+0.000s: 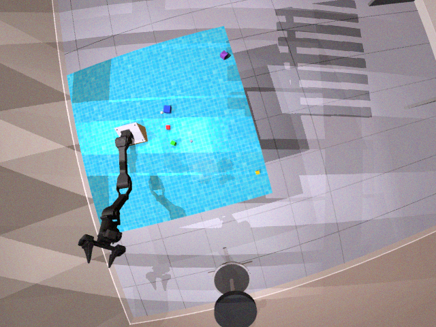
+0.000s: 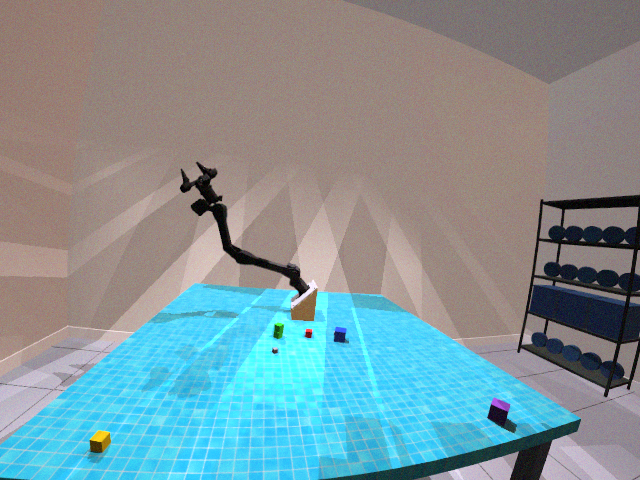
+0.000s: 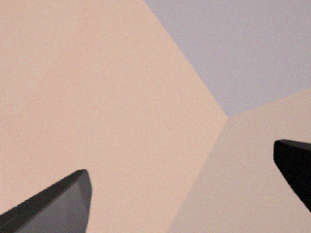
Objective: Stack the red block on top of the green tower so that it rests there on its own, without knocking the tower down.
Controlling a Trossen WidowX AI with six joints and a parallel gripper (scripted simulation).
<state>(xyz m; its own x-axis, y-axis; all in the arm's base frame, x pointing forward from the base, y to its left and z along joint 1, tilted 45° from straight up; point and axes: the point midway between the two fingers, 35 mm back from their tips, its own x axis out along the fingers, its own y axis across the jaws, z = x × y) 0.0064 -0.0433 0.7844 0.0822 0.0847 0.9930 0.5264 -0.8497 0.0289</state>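
Now: the red block 65 cm below my gripper tip, 62 cm to the left of it and 25 cm ahead of it. The rest, counted from my gripper tip: yellow block 79 cm ahead, 66 cm below, 17 cm to the left; then small dark item 66 cm below, 49 cm to the left, 39 cm ahead; then blue block 74 cm to the left, 64 cm below, 27 cm ahead.
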